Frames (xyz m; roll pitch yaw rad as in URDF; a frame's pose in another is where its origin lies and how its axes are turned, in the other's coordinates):
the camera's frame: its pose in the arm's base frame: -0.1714 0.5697 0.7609 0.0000 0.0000 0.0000
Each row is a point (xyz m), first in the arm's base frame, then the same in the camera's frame.
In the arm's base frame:
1: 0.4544 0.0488 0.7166
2: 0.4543 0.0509 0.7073
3: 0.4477 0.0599 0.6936
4: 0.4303 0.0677 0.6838
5: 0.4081 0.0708 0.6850
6: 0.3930 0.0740 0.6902
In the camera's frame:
1: 0.6258 -0.5209 -0.0443
2: 0.6257 -0.5188 -0.0536
3: 0.6191 -0.5098 -0.0673
4: 0.6017 -0.5020 -0.0771
5: 0.5795 -0.4989 -0.0759
6: 0.5644 -0.4957 -0.0707

